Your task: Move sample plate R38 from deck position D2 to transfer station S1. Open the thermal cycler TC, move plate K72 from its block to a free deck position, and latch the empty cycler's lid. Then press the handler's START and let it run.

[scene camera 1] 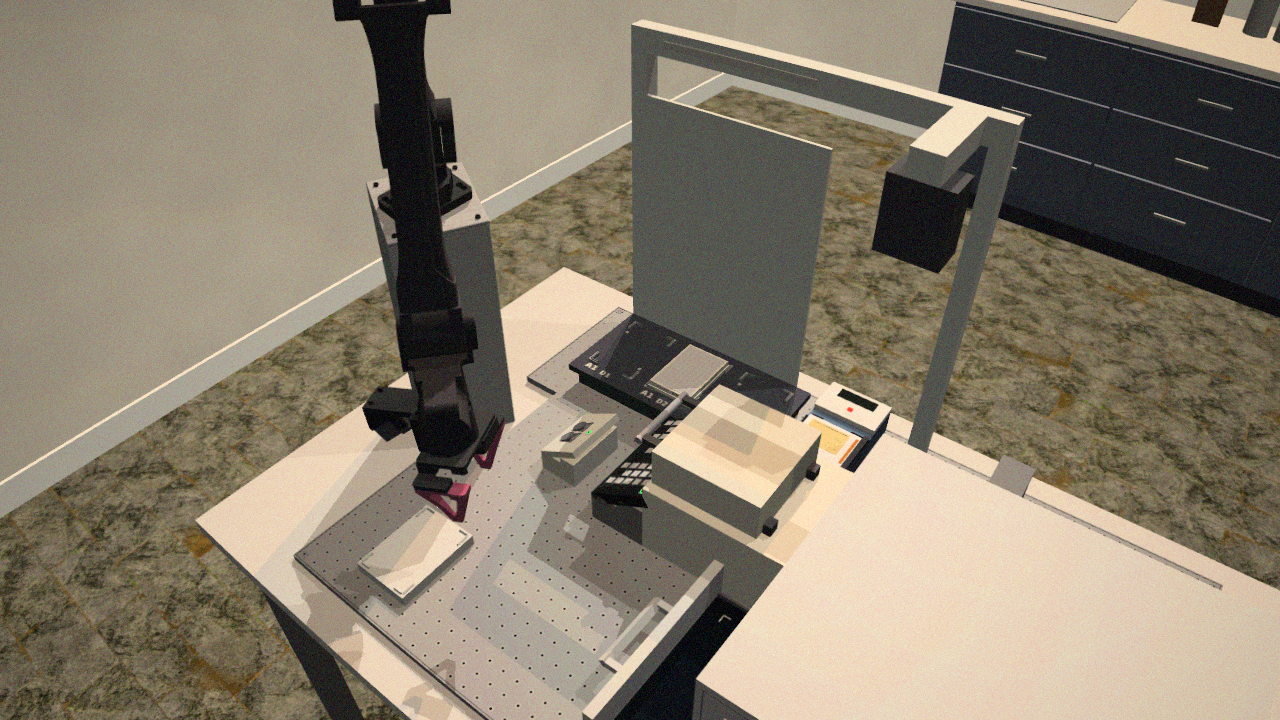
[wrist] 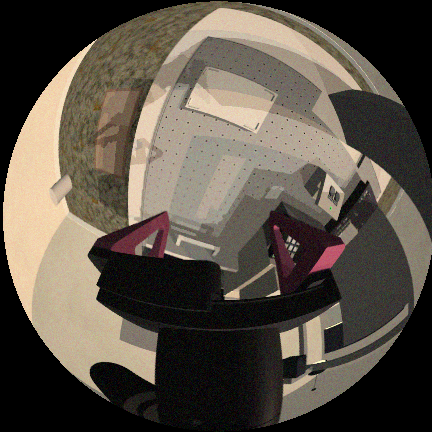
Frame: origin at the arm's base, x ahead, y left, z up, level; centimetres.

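Seen in the pictures: gripper, fingertip midpoint: [scene camera 1: 472,494] [wrist: 218,216].
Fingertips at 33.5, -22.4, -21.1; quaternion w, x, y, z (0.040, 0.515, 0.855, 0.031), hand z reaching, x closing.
A point is followed by its place in that frame, as x, y, z.
My gripper [scene camera 1: 474,490] @[33.5, -22.4, -21.1] [wrist: 218,216] @[33.5, -22.4, -21.1] is open and empty, its magenta fingers spread above the perforated board, near a pale rectangular pad [scene camera 1: 416,552] @[22.1, -26.9, -39.0] [wrist: 231,100] @[22.4, -26.3, -39.0] with corner marks. A pale plate [scene camera 1: 689,369] @[29.3, 28.3, -34.7] lies at D2 on the dark deck [scene camera 1: 617,344] @[13.7, 26.6, -36.4] in the scene view; its label is unreadable. The cream thermal cycler [scene camera 1: 733,447] @[53.8, 6.4, -21.0] has its lid lowered, with a bar handle [scene camera 1: 660,417] @[41.2, 6.0, -22.9] at the front and a sloped keypad [scene camera 1: 635,474] @[40.3, 1.5, -31.9] [wrist: 292,246] @[41.3, 2.3, -31.2] below. Plate K72 does not show. A small box [scene camera 1: 580,443] @[28.8, 1.5, -33.1] [wrist: 330,192] @[25.0, 2.2, -34.9] carries two dark switches and a green light.
A grey gantry [scene camera 1: 957,295] @[67.7, 40.1, -7.1] with a hanging dark box [scene camera 1: 921,214] @[65.3, 24.9, 11.6] and an upright grey panel [scene camera 1: 729,232] @[29.5, 37.3, -10.9] stands behind the deck. A device with a red dot [scene camera 1: 850,409] @[56.0, 38.6, -35.4] is beside the cycler. An open drawer [scene camera 1: 657,644] @[61.2, -18.1, -32.3] with a handle juts beside a large cream cabinet [scene camera 1: 1002,591] @[93.4, -9.2, -0.9].
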